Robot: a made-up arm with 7 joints. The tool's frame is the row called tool. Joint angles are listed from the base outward. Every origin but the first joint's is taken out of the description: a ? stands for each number. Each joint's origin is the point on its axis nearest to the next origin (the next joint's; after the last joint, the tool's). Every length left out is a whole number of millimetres.
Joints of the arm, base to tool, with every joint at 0 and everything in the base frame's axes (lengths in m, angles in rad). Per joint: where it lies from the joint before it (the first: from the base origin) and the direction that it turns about. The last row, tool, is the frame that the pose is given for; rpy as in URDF.
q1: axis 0 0 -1 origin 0.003 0.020 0.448
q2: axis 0 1 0 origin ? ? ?
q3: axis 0 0 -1 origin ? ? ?
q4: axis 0 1 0 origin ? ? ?
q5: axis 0 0 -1 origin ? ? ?
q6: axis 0 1 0 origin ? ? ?
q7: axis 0 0 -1 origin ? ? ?
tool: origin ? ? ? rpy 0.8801 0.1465 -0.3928
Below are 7 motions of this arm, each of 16 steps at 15 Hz.
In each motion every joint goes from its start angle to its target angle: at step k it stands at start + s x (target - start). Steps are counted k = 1, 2, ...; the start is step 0. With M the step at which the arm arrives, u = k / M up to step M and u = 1 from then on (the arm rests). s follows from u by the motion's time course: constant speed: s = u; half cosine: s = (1 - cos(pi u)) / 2; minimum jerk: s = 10 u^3 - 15 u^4 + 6 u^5.
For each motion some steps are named. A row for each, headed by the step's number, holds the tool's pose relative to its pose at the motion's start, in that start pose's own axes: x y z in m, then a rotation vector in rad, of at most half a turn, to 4 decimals.
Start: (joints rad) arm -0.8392 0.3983 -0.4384 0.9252 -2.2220 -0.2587 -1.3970
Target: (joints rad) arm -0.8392 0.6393 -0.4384 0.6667 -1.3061 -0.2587 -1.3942
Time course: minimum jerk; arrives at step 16
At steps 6, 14, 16:
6: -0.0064 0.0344 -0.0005 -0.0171 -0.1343 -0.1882
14: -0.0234 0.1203 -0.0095 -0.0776 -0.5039 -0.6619
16: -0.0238 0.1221 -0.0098 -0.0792 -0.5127 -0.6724

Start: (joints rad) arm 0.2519 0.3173 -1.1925 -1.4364 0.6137 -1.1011 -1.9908
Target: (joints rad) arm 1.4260 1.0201 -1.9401 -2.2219 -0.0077 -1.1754 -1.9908
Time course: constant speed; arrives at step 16
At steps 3, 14, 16:
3: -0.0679 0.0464 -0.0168 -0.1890 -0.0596 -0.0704
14: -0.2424 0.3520 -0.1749 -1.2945 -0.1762 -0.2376
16: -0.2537 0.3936 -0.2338 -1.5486 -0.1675 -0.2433

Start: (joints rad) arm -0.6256 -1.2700 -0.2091 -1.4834 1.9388 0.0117 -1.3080
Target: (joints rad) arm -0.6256 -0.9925 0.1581 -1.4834 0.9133 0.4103 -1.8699
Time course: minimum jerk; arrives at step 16
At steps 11, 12, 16:
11: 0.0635 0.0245 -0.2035 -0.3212 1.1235 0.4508
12: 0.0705 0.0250 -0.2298 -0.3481 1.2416 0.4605
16: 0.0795 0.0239 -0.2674 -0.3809 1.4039 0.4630

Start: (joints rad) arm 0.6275 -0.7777 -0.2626 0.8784 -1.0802 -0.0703 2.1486
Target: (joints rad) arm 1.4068 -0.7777 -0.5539 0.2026 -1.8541 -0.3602 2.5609
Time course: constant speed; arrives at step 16
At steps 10, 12, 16:
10: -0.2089 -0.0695 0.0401 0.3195 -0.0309 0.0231
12: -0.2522 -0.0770 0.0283 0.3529 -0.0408 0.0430
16: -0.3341 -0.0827 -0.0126 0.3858 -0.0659 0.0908

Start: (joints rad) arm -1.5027 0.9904 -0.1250 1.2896 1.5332 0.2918 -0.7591
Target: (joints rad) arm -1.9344 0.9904 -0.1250 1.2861 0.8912 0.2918 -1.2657
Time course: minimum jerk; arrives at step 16
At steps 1, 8, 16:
1: -0.0005 0.0001 -0.0004 -0.0008 0.0010 0.0015
8: -0.1118 0.0177 -0.0967 -0.2235 0.2376 0.3128
16: -0.2010 0.0301 -0.2182 -0.4953 0.5058 0.5410

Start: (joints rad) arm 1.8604 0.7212 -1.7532 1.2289 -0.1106 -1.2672 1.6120
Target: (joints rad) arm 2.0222 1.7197 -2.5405 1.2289 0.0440 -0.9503 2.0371
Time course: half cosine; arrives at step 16
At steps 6, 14, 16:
6: 0.1214 0.0424 0.0374 -0.1012 0.1833 -0.1266
14: 0.4440 0.0188 0.1577 -0.0752 0.5940 -0.3088
16: 0.4659 0.0111 0.1643 -0.0634 0.6166 -0.3190

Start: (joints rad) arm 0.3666 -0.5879 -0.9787 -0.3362 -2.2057 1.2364 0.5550
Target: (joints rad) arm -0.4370 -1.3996 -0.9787 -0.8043 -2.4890 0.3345 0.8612
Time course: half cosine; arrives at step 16
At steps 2, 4, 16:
2: -0.0231 0.0288 -0.0047 -0.0242 -0.0530 0.0085
4: -0.0892 0.1100 -0.0305 -0.0937 -0.2013 0.0382
16: -0.3386 0.5468 -0.7200 -0.7095 -1.0935 0.4077

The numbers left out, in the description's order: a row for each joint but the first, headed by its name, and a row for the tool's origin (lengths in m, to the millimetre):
q2: -0.003 -0.009 0.000
q3: -0.020 0.000 0.406
q4: -0.018 0.002 0.000
q5: 0.014 0.000 0.326
q6: 0.027 -0.013 0.000
q7: 0.021 0.000 0.185
tool: -0.015 0.012 0.000

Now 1 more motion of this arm.
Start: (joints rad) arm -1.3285 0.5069 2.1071 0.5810 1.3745 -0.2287 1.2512
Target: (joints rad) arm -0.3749 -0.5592 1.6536 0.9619 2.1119 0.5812 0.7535
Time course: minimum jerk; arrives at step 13
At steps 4, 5, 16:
4: -0.1303 0.0561 -0.1710 -0.3064 -0.1689 0.1408
5: -0.1881 0.0675 -0.3038 -0.5195 -0.2740 0.2036
16: -0.0373 -0.2095 -0.9765 -1.7263 -0.6856 0.0218

